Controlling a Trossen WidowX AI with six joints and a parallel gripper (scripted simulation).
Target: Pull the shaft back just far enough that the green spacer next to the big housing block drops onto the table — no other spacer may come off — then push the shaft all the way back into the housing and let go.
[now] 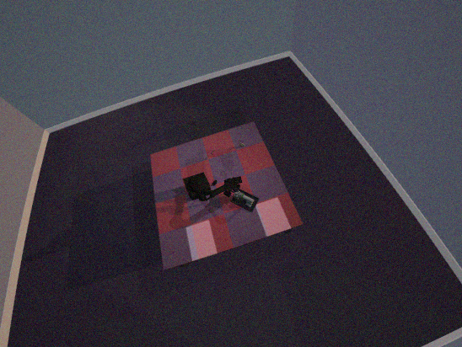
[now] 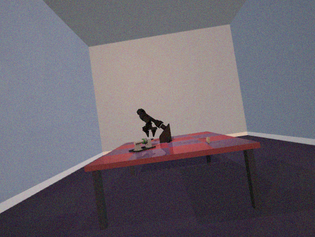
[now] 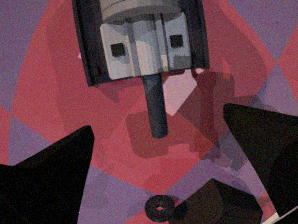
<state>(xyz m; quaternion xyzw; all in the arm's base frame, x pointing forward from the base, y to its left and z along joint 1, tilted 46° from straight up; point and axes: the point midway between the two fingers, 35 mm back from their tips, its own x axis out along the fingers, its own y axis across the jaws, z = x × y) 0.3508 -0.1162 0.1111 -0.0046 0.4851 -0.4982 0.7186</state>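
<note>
Right now my gripper tip is 40 mm to the left of the dark shaft, 40 mm short of it and 30 mm above it. Round my gripper tip: small pale object 530 mm to the left, 240 mm ahead, 80 mm below.
</note>
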